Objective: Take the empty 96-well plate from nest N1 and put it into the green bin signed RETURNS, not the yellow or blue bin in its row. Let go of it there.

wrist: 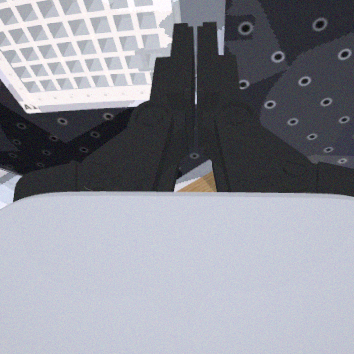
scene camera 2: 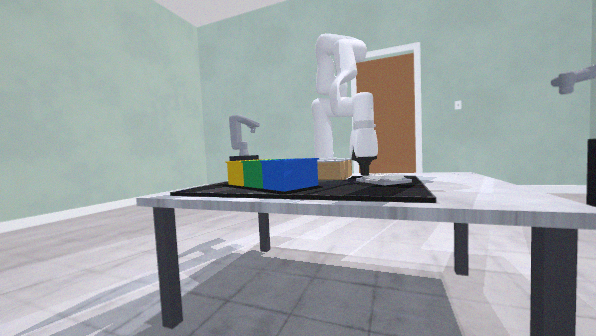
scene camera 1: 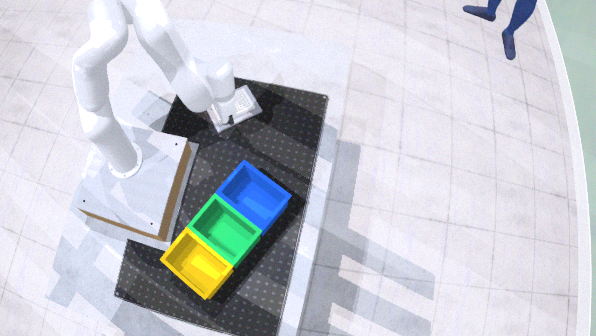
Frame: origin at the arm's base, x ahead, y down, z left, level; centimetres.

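Seen in the pictures: gripper, fingertip midpoint: (wrist: 195,53) (scene camera 2: 364,175) (scene camera 1: 227,121); arm's base, link origin: (scene camera 2: 324,159) (scene camera 1: 125,160).
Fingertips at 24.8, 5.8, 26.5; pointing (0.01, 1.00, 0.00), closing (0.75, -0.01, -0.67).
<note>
Pixels of each thing's top centre, then the offset from my fingertips to it, as dx, dy, dz. "pt": a spot on its surface instead.
- white 96-well plate, top centre: (scene camera 1: 232,104) (scene camera 2: 382,174) -1.0, -0.3, +6.2
- light grey nest, top centre: (scene camera 1: 232,106) (scene camera 2: 382,177) -1.0, +0.6, +6.2
- green bin, top centre: (scene camera 1: 223,228) (scene camera 2: 268,159) +13.8, -7.6, -34.4
- yellow bin, surface spot: (scene camera 1: 200,262) pt +9.1, +1.8, -45.1
The white 96-well plate (scene camera 1: 244,101) (wrist: 80,45) sits on the light grey nest (scene camera 1: 242,120) (scene camera 2: 395,181) at the back of the black mat; its A1 corner shows in the wrist view. My gripper (scene camera 1: 230,120) (scene camera 2: 365,174) (wrist: 195,53) is shut and empty, with its fingertips pointing down low beside the plate's edge, over the nest's near side. Whether the tips touch the nest is not clear. The green bin (scene camera 1: 225,230) (scene camera 2: 252,174) stands between the blue bin (scene camera 1: 255,197) (scene camera 2: 290,174) and the yellow bin (scene camera 1: 200,262) (scene camera 2: 235,174). No sign is readable.
The bins stand in one touching row on the black perforated mat (scene camera 1: 305,112) (scene camera 2: 400,196). The arm's base stands on a raised block (scene camera 1: 145,195) (scene camera 2: 336,170) beside the mat. A person's blue legs (scene camera 1: 522,17) show on the floor at the upper right.
</note>
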